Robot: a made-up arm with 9 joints. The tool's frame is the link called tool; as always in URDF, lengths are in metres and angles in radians.
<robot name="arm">
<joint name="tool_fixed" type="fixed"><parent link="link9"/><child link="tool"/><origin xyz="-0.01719 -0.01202 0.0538" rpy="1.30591 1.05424 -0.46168"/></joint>
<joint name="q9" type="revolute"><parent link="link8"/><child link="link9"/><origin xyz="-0.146 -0.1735 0.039" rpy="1.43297 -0.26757 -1.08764"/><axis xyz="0 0 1"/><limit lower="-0.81" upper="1.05" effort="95" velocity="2.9"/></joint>
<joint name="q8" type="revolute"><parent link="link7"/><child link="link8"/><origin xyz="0.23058 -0.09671 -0.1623" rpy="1.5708 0 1.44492"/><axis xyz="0 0 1"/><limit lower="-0.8" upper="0.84" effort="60" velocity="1"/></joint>
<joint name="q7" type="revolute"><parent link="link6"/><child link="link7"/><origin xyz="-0.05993 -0.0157 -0.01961" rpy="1.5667 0.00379 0.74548"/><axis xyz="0 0 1"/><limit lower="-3.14" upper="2.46" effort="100" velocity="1.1"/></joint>
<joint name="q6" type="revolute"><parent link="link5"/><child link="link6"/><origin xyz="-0.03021 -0.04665 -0.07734" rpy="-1.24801 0.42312 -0.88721"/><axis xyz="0 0 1"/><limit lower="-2.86" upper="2.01" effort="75" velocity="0.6"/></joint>
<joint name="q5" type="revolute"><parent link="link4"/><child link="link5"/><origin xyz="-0.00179 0.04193 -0.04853" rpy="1.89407 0.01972 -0.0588"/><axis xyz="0 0 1"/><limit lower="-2.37" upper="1.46" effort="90" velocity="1.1"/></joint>
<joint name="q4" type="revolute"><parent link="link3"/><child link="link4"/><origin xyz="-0.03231 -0.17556 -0.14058" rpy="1.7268 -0.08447 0.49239"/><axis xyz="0 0 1"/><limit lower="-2.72" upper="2.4" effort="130" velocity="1.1"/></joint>
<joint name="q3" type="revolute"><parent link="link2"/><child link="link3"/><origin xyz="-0.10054 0.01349 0.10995" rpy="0.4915 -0.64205 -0.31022"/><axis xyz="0 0 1"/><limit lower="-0.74" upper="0.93" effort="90" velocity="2.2"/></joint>
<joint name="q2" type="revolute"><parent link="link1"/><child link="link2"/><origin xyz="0.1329 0.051 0.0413" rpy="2.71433 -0.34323 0.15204"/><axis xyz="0 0 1"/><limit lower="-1.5" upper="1.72" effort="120" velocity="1.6"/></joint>
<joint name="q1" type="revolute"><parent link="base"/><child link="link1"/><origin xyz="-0.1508 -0.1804 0.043" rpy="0 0 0"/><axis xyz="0 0 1"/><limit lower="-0.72" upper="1.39" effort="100" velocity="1.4"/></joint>
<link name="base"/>
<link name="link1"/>
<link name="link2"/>
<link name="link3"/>
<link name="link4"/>
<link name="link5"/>
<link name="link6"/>
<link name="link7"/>
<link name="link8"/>
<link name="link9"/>
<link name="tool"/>
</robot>
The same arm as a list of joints. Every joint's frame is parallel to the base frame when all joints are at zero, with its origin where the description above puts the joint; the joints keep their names.
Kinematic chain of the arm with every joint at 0, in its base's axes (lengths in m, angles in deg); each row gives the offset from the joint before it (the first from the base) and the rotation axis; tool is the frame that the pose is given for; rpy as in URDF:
q1: xyz -0.1508 -0.1804 0.0430 axis +z
q2: xyz 0.1329 0.0510 0.0413 axis 0.365508 -0.363208 -0.85702
q3: xyz -0.0534 -0.0667 -0.1228 axis -0.34399 -0.083297 -0.935271
q4: xyz -0.0059 0.1817 0.1363 axis 0.378298 0.923995 -0.0559
q5: xyz -0.0351 -0.0403 -0.0355 axis 0.170504 -0.358007 0.918019
q6: xyz -0.0614 0.0001 -0.0728 axis 0.991597 -0.0041 0.1293
q7: xyz -0.0264 0.0292 0.0517 axis -y
q8: xyz -0.0670 0.1623 -0.2409 axis -z
q9: xyz -0.1460 0.1735 -0.0390 axis -0.894011 0.428005 -0.132502
tool: xyz -0.0558 0.0119 0.0089 rpy -9.38 -12.03 4.14
Joint limits (deg, base to tool): -41.25..79.64 -85.94..98.55 -42.40..53.29 -155.84..137.51 -135.79..83.65 -163.87..115.16 -179.91..140.95 -45.84..48.13 -46.41..60.16

